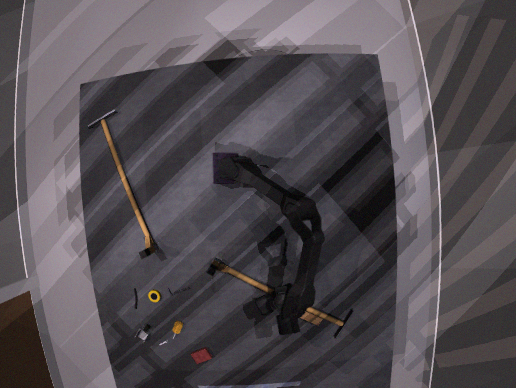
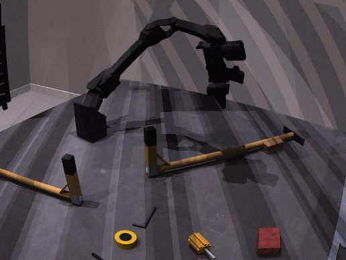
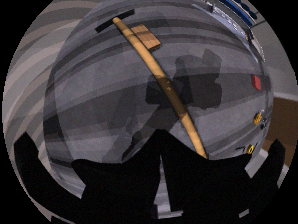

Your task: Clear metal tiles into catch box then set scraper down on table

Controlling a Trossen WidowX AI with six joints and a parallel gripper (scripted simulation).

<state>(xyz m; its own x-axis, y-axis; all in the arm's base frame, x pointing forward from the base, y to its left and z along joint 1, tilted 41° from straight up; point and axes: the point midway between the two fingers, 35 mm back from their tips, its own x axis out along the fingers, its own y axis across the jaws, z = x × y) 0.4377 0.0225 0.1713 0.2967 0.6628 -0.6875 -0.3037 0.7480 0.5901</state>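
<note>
The long wooden-handled scraper lies 6 cm ahead of my gripper tip, 1 cm to the right of it and 8 cm below it. Also, from my gripper tip: yellow-handled tool: 15 cm ahead, 46 cm to the right, 13 cm below; wooden block: 17 cm ahead, 9 cm to the left, 13 cm below; red block: 29 cm ahead, 39 cm to the right, 13 cm below.
</note>
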